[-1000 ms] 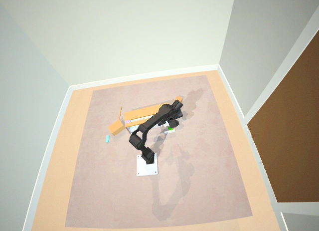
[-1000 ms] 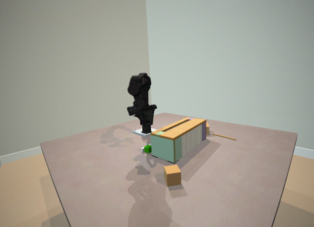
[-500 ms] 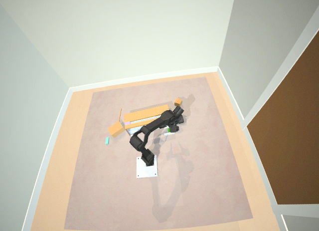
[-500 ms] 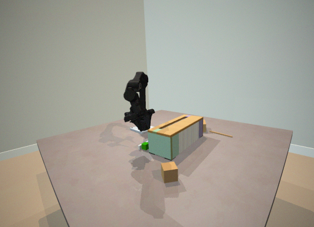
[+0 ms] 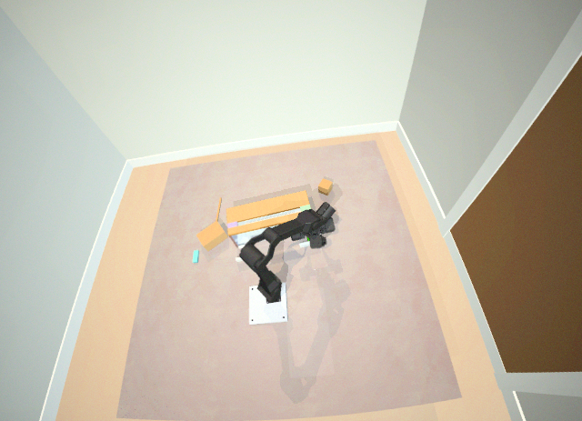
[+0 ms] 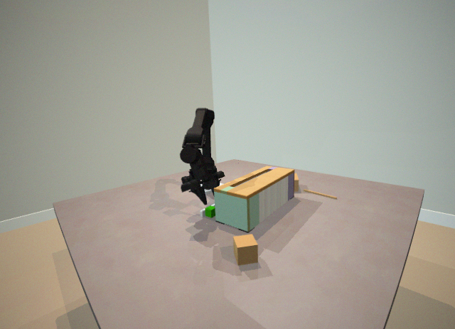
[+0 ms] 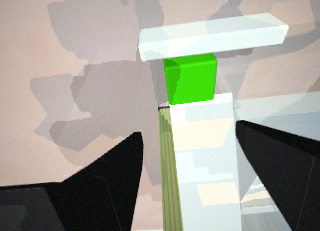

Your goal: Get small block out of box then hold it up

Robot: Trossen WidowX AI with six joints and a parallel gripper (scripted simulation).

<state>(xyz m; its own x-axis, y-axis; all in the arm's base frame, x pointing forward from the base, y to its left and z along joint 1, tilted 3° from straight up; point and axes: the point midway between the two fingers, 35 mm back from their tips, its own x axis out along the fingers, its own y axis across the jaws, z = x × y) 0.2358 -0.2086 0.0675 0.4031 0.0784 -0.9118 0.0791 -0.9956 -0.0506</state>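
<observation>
Now: gripper tip 5 cm above the green block, 1 cm to the right of it and 1 cm past it. The rest, counted from my gripper tip: orange cube 25 cm ahead, 12 cm to the right, 3 cm below; thin stick 46 cm to the left, 24 cm ahead, 6 cm below; box 18 cm to the left, 5 cm ahead.
</observation>
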